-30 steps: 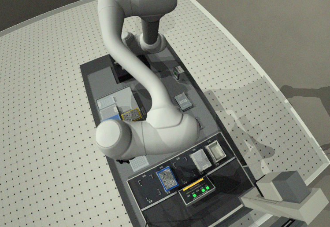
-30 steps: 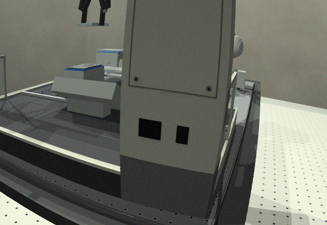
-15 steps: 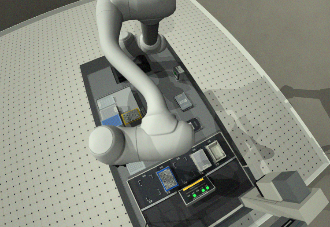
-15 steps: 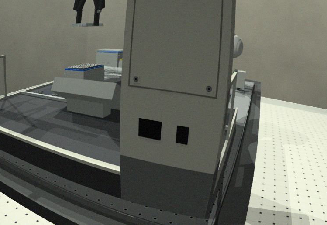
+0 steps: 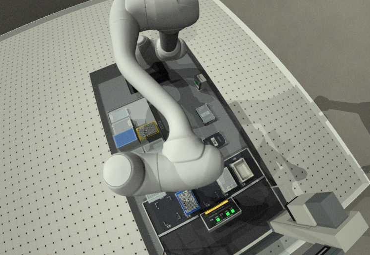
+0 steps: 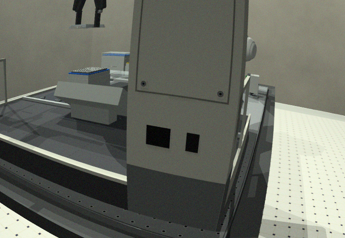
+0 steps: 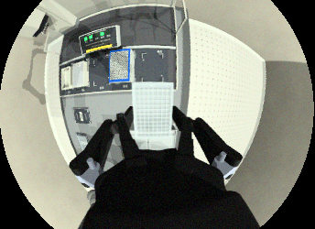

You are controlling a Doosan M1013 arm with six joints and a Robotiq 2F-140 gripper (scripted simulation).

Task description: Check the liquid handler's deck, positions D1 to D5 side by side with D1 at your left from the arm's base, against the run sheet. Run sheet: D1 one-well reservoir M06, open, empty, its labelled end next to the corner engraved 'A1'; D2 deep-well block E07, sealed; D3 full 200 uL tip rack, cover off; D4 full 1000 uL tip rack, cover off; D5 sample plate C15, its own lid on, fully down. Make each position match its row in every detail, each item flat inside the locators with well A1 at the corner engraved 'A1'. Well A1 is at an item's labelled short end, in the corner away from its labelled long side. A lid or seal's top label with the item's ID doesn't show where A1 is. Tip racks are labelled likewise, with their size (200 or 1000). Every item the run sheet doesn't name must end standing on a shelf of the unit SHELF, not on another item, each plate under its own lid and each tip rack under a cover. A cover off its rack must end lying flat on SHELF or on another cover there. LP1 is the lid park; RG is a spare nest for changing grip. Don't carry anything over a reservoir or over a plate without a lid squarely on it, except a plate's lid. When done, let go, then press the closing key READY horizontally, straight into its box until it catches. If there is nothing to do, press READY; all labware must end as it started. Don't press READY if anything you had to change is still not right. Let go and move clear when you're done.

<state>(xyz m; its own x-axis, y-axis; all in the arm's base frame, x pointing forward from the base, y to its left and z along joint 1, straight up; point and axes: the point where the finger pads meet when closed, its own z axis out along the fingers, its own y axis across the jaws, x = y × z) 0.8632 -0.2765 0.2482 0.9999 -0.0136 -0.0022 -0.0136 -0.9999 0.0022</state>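
Now: hand 200 mm above the blue-rimmed tip rack, 140 mm short of it and 120 mm to the right of it. Round my hand: sealed deep-well block (370 mm to the left, 240 mm below, 140 mm ahead); then white well plate (20 mm below); then yellow-rimmed tip rack (340 mm behind, 210 mm below, 100 mm to the left).
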